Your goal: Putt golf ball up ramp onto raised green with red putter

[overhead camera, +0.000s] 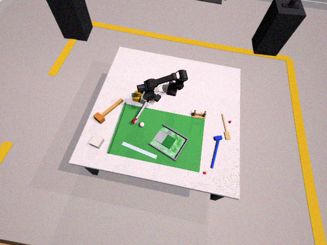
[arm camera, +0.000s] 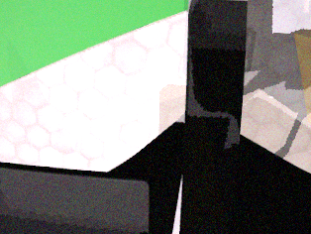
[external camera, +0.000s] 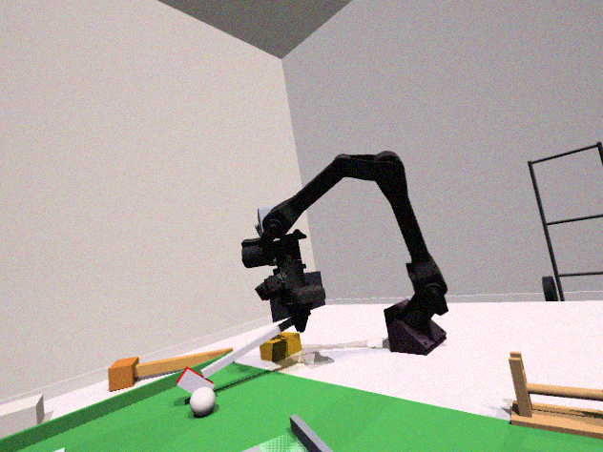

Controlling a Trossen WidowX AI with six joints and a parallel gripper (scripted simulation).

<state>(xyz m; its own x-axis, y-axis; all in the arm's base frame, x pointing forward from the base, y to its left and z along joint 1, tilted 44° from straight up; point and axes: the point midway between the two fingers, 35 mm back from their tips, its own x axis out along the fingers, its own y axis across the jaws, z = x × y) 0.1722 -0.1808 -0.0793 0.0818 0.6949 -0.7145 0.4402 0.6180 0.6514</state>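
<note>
The red putter is 11 cm ahead of my gripper tip, 5 cm to the right of it and 1 cm below it. The rest, counted from my gripper tip: yellow block 5 cm behind, 12 cm to the right, 5 cm below; white golf ball 23 cm ahead, 4 cm to the right, 5 cm below; green mat 30 cm ahead, 12 cm to the left, 8 cm below.
</note>
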